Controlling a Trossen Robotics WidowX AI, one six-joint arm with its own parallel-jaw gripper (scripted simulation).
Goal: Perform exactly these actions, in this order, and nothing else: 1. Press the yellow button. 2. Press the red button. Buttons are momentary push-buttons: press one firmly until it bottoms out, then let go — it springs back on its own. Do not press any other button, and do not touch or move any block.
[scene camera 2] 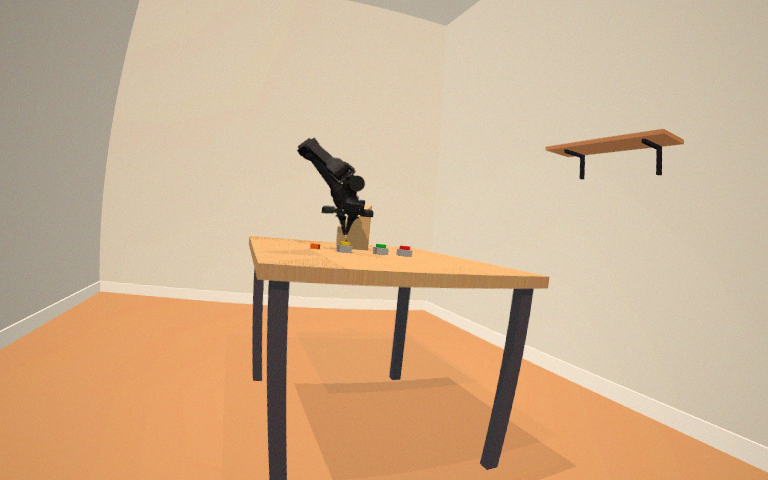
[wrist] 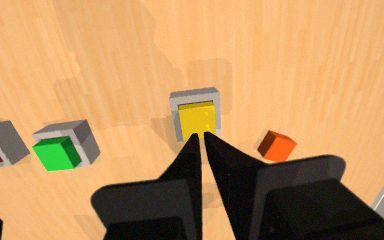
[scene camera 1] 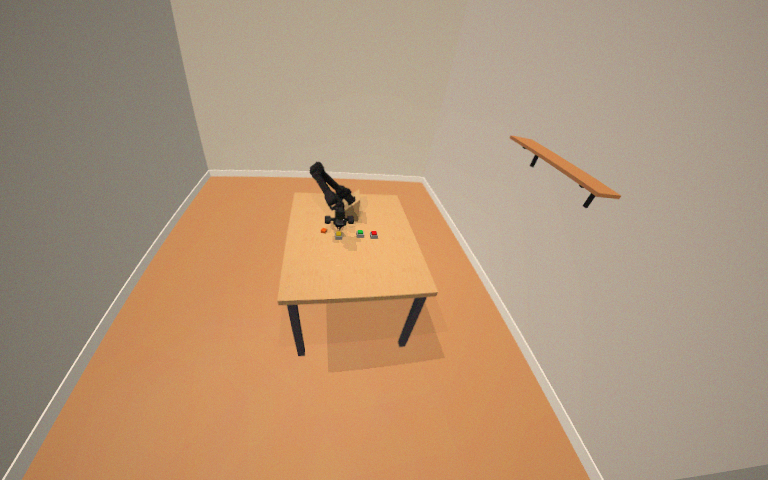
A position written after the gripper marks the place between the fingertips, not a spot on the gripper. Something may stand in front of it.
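Small orange block [wrist: 276,147], green button [wrist: 58,154], yellow button [wrist: 198,118]. Gripper [scene camera 2: 345,234] [wrist: 201,137] shut, holding nothing.
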